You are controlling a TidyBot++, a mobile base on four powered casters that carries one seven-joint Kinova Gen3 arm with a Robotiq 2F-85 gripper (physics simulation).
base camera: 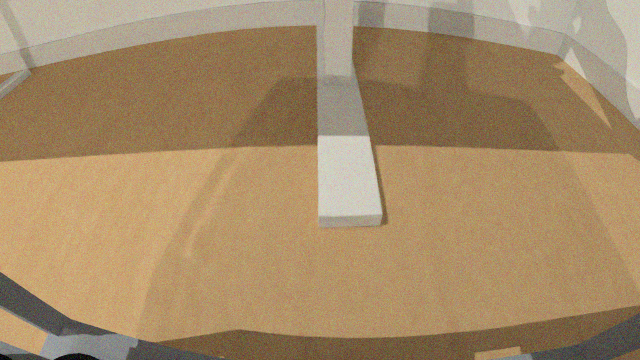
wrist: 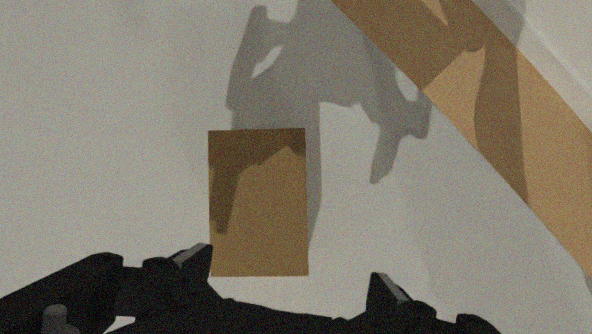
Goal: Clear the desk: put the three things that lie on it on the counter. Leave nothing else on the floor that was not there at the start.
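Frame: origin at the arm's base, x ahead, y left, z up, level; millimetres.
Where they show: gripper, fingertip midpoint: (wrist: 289, 276).
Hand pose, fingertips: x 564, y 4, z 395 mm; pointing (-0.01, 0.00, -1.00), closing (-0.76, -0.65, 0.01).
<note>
Things, the pixels of their top centre, and the offset from my fingertips. "pt": a spot on its surface instead. Level surfaces: height alone.
- brown box, middle of its top: (wrist: 257, 203) dy -8, dx +41, dz -22 mm
- pale desk top, its level: dz -72 mm
- wood floor, its level: dz -792 mm
- foot, surface spot: (base camera: 14, 82) pt dy +1210, dx +322, dz -774 mm
A brown box (wrist: 265, 215) with a rectangular top lies on the pale desk top (wrist: 110, 125) in the wrist view, near the desk's slanting edge. My gripper (wrist: 289, 276) is open and empty, with its two black fingertips at the bottom of the wrist view. The left fingertip shows beside the box's lower left corner; the right fingertip is well to the right of the box. The gripper's shadow falls across the box and the desk. The other desk things and the counter do not show in either view.
In the base camera view a white desk leg with a long foot (base camera: 347, 175) stands on the wood floor (base camera: 225, 240) straight ahead. Part of another foot (base camera: 14, 82) shows at the far left. A pale wall with a baseboard (base camera: 225, 21) runs behind.
</note>
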